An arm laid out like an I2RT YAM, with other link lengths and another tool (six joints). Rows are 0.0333 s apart.
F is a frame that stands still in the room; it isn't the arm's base.
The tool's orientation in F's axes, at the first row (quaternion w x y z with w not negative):
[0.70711 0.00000 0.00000 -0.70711]
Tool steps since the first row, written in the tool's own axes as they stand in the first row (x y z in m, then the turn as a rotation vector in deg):
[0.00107 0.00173 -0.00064 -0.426 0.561 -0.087]
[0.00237 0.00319 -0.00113 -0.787 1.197 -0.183]
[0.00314 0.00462 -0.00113 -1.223 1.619 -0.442]
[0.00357 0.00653 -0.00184 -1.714 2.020 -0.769]
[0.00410 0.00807 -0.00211 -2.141 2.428 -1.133]
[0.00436 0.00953 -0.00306 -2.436 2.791 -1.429]
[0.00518 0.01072 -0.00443 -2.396 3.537 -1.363]
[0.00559 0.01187 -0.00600 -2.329 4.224 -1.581]
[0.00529 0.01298 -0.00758 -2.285 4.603 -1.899]
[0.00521 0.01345 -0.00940 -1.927 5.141 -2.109]
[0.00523 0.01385 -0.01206 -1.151 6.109 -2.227]
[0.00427 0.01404 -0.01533 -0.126 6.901 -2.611]
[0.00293 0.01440 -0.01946 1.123 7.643 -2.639]
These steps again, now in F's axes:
[0.00173 -0.00107 -0.00064 0.561 0.426 -0.087]
[0.00319 -0.00237 -0.00113 1.197 0.787 -0.183]
[0.00462 -0.00314 -0.00113 1.619 1.223 -0.442]
[0.00653 -0.00357 -0.00184 2.020 1.714 -0.769]
[0.00807 -0.00410 -0.00211 2.428 2.141 -1.133]
[0.00953 -0.00436 -0.00306 2.791 2.436 -1.429]
[0.01072 -0.00518 -0.00443 3.537 2.396 -1.363]
[0.01187 -0.00559 -0.00600 4.224 2.329 -1.581]
[0.01298 -0.00529 -0.00758 4.603 2.285 -1.899]
[0.01345 -0.00521 -0.00940 5.141 1.927 -2.109]
[0.01385 -0.00523 -0.01206 6.109 1.151 -2.227]
[0.01404 -0.00427 -0.01533 6.901 0.126 -2.611]
[0.01440 -0.00293 -0.01946 7.643 -1.123 -2.639]

